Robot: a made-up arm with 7 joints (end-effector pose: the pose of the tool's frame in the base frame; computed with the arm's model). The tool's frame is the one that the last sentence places. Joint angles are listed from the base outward.
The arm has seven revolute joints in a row. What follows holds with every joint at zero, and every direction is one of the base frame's.
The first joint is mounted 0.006 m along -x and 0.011 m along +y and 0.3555 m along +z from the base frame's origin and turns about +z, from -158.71 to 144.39 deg.
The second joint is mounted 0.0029 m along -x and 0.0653 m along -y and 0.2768 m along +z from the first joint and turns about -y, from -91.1 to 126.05 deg.
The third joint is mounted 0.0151 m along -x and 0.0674 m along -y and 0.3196 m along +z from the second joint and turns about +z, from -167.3 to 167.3 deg.
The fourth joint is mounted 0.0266 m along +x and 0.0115 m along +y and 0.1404 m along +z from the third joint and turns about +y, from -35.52 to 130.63 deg.
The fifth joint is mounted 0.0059 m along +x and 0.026 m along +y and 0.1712 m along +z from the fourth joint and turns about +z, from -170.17 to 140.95 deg.
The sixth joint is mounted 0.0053 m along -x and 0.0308 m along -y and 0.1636 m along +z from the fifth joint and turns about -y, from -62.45 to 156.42 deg.
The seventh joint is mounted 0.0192 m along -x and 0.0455 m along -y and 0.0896 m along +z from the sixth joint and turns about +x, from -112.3 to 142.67 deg.
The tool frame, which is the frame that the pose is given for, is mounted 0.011 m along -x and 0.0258 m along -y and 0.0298 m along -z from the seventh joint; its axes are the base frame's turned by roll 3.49, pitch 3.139 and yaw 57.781 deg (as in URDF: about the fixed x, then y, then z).
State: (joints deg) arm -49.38 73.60 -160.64 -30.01 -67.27 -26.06 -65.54
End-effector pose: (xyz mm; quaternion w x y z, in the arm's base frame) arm -478.0 522.8 1084.7 0.0317 -0.7378 0.3527 0.5747
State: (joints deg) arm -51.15 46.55 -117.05 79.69 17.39 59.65 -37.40
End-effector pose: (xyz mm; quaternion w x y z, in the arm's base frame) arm -702.2 221.0 828.3 0.6769 0.2117 -0.2874 -0.6437
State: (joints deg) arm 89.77 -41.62 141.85 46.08 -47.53 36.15 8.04
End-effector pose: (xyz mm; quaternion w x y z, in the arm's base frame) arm 11.2 388.1 1351.1 0.5713 -0.1035 -0.1041 -0.8075
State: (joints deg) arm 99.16 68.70 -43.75 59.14 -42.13 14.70 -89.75
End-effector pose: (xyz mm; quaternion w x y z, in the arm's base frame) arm 462.5 -567.5 1135.6 0.5645 -0.4661 0.2133 0.6470
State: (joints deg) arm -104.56 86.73 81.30 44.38 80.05 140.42 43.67
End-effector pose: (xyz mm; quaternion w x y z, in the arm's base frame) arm 282.5 561.4 682.5 0.4578 0.1036 -0.4392 0.7661
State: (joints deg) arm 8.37 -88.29 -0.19 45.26 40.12 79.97 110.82
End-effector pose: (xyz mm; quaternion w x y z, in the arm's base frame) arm 724.2 -64.6 440.1 0.3739 0.8800 -0.2178 -0.1961
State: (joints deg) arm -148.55 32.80 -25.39 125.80 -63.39 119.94 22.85
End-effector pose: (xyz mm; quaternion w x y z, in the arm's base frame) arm -155.9 198.4 1090.1 0.6642 -0.0240 0.2623 -0.6996
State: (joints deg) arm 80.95 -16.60 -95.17 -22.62 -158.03 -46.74 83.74
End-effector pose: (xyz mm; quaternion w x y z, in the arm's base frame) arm 28.1 311.6 1393.2 0.0699 0.1365 -0.8319 -0.5333
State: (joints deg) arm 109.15 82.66 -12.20 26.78 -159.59 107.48 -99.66
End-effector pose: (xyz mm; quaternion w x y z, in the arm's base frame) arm 212.7 -585.7 946.5 0.6054 -0.5366 0.4423 -0.3871
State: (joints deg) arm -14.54 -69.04 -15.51 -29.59 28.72 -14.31 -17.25
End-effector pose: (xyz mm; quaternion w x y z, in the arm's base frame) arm 650.0 -325.1 1086.5 0.7053 0.1310 0.4839 0.5012
